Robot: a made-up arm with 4 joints.
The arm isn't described. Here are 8 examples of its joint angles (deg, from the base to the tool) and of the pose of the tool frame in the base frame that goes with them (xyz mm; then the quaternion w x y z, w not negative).
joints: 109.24 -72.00 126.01 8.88
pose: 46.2 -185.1 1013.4 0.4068 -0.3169 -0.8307 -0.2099
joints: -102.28 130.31 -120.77 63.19
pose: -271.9 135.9 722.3 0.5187 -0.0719 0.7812 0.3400
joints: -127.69 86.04 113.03 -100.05
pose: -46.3 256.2 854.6 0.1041 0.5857 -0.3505 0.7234
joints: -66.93 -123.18 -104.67 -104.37
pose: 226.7 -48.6 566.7 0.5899 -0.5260 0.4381 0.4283
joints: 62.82 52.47 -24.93 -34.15
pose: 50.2 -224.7 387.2 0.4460 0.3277 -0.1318 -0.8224
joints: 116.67 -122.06 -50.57 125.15
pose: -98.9 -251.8 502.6 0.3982 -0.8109 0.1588 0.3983
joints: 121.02 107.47 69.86 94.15
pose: -170.0 306.7 754.0 0.6116 0.1090 -0.7075 0.3369
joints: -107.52 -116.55 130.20 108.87
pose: -124.9 240.6 916.5 0.5921 0.6175 -0.1196 0.5038
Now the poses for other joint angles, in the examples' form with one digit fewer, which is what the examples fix.
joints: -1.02 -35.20 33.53 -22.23
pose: 295 160 525 0.876 0.263 -0.212 0.345
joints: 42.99 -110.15 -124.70 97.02
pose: 106 -443 693 0.111 0.614 -0.297 -0.723
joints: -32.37 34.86 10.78 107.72
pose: 328 -251 546 0.585 -0.805 -0.038 -0.089
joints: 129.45 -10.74 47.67 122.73
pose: -430 -103 713 0.082 0.576 -0.592 0.558
